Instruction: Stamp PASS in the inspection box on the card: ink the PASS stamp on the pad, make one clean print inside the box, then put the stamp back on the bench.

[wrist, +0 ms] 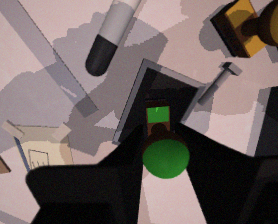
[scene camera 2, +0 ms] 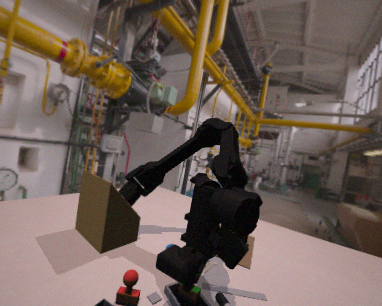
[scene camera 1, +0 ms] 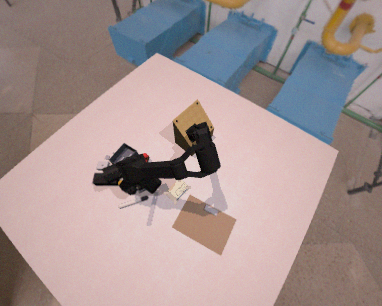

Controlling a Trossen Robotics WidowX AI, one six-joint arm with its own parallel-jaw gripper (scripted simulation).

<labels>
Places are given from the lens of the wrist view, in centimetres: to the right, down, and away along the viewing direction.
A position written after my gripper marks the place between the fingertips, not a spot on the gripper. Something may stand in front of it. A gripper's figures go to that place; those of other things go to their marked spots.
my gripper (wrist: pixel 159 128): 2, 1, 11
green-knobbed stamp (wrist: pixel 165 154): 1, 2, 7
cream card (wrist: pixel 36 146): -13, 4, 17
The marked spots on the green-knobbed stamp and the cream card are 17 cm apart.
</labels>
